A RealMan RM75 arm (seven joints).
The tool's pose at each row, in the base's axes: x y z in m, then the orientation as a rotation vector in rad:
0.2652, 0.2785, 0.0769, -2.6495, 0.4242, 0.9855
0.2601, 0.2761, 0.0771, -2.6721, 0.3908, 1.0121
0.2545, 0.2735, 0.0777, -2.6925, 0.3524, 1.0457
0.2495, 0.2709, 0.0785, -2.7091, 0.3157, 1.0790
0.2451, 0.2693, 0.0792, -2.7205, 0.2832, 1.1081
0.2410, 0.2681, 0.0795, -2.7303, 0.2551, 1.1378
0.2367, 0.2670, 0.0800, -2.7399, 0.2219, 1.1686
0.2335, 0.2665, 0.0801, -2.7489, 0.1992, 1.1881
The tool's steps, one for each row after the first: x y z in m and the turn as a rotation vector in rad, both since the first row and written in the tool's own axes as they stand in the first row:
-0.0034, 0.0040, 0.0020, -0.0340, -0.0113, -0.0129
-0.0074, 0.0084, 0.0039, -0.0699, -0.0277, -0.0275
-0.0111, 0.0125, 0.0053, -0.1027, -0.0448, -0.0413
-0.0145, 0.0154, 0.0068, -0.1292, -0.0606, -0.0538
-0.0175, 0.0180, 0.0085, -0.1542, -0.0766, -0.0633
-0.0207, 0.0205, 0.0103, -0.1807, -0.0935, -0.0756
-0.0230, 0.0221, 0.0119, -0.2005, -0.1032, -0.0836

